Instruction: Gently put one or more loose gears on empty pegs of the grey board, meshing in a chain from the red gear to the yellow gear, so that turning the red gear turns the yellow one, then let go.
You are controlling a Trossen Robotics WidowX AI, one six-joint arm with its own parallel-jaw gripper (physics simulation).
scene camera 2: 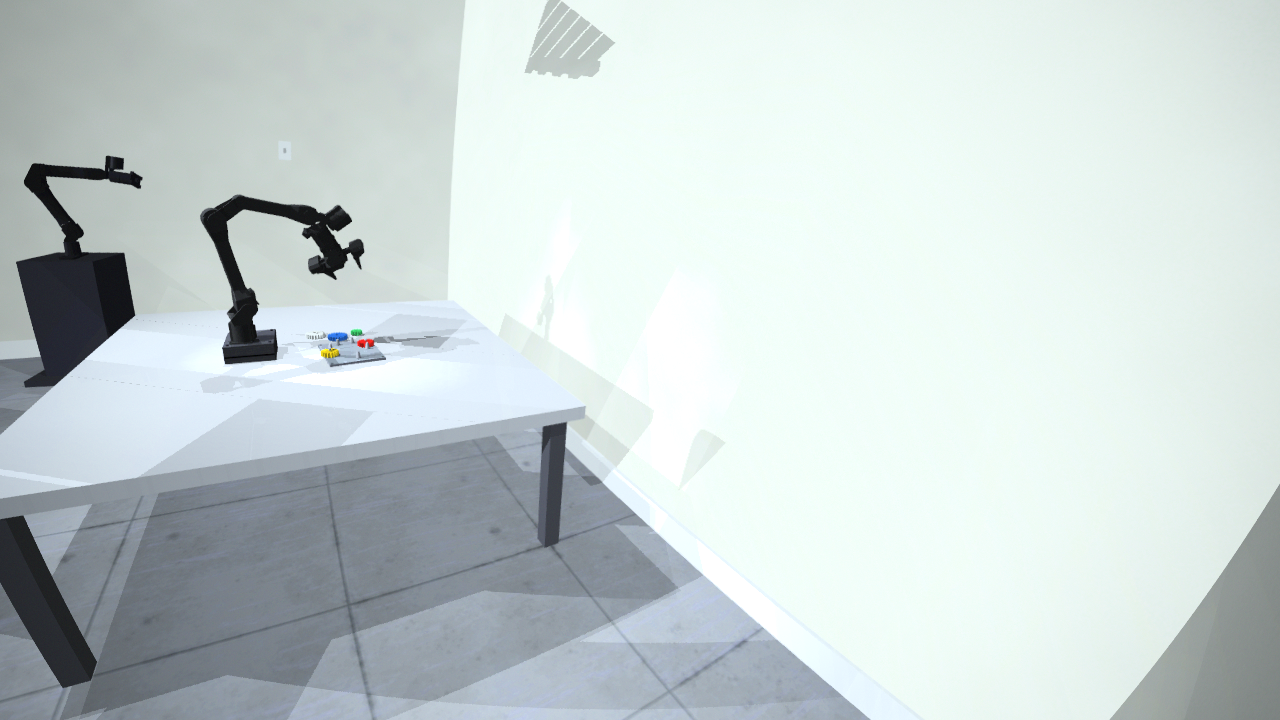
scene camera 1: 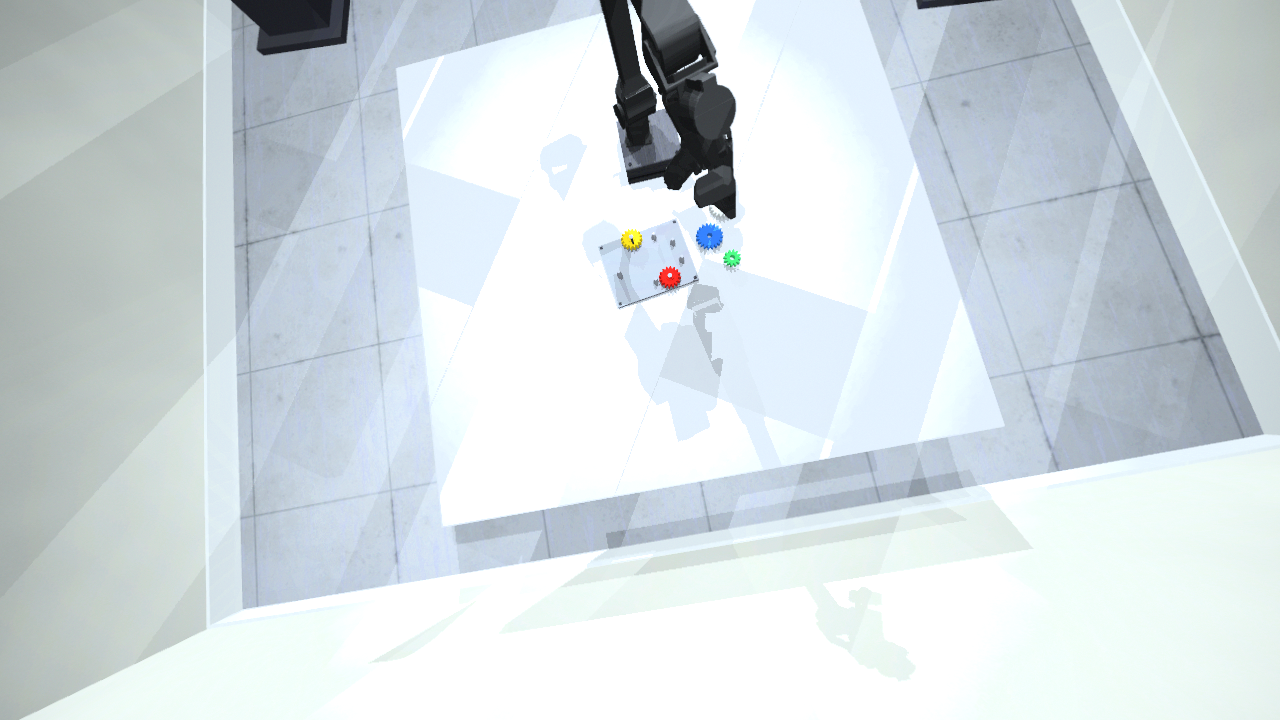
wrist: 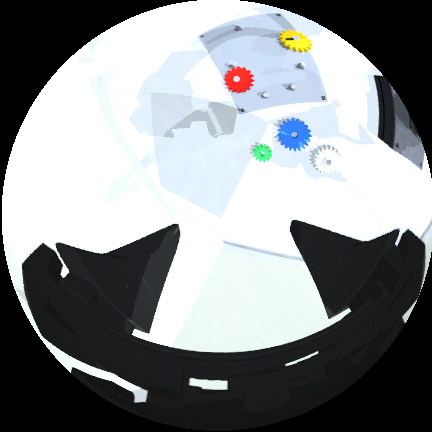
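Pixels of known places: gripper, fingertip midpoint: [scene camera 2: 348, 273] [scene camera 1: 732, 202] [wrist: 236, 227]; arm's base, link origin: [scene camera 2: 243, 340] [scene camera 1: 638, 134].
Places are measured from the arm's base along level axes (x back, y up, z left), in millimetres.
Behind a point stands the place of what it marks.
The grey board [scene camera 1: 635, 291] {z -29, x -387, y -48 mm} [wrist: 265, 50] {z -3, x -307, y -48 mm} lies on the table, with the red gear [scene camera 1: 663, 279] {z 42, x -367, y -34 mm} [scene camera 2: 366, 342] [wrist: 245, 83] {z 68, x -347, y -33 mm} and the yellow gear [scene camera 1: 625, 240] {z -47, x -259, y -33 mm} [scene camera 2: 330, 353] {z -55, x -258, y -34 mm} [wrist: 303, 44] on it, apart, and several empty pegs. Beside the board lie the loose blue gear [scene camera 1: 701, 238] {z 140, x -267, y -39 mm} [scene camera 2: 337, 336] {z 140, x -262, y -39 mm} [wrist: 287, 137] {z 167, x -273, y -39 mm}, the smaller green gear [scene camera 1: 727, 259] {z 199, x -326, y -40 mm} [scene camera 2: 356, 332] {z 197, x -322, y -43 mm} [wrist: 266, 149] {z 199, x -312, y -39 mm} and the white gear [scene camera 2: 315, 335] {z 169, x -186, y -42 mm} [wrist: 319, 159] {z 199, x -200, y -40 mm}. In scene camera 1 the arm partly hides the white gear. My gripper [scene camera 2: 347, 272] {z 175, x -307, y 173 mm} [wrist: 236, 227] {z 175, x -307, y 173 mm} is open and empty, high above the table near the loose gears.
The arm's base [scene camera 1: 646, 161] {z 17, x -77, y 1 mm} [scene camera 2: 250, 347] {z -44, x -29, y -9 mm} stands on the white table [scene camera 1: 537, 429] {z -283, x -713, y -56 mm} [scene camera 2: 429, 394] {z -370, x -535, y -56 mm} close to the board and the loose gears. A second arm [scene camera 2: 67, 170] on a dark pedestal [scene camera 2: 76, 313] stands beyond the table. Strong light and shadows cross the tabletop.
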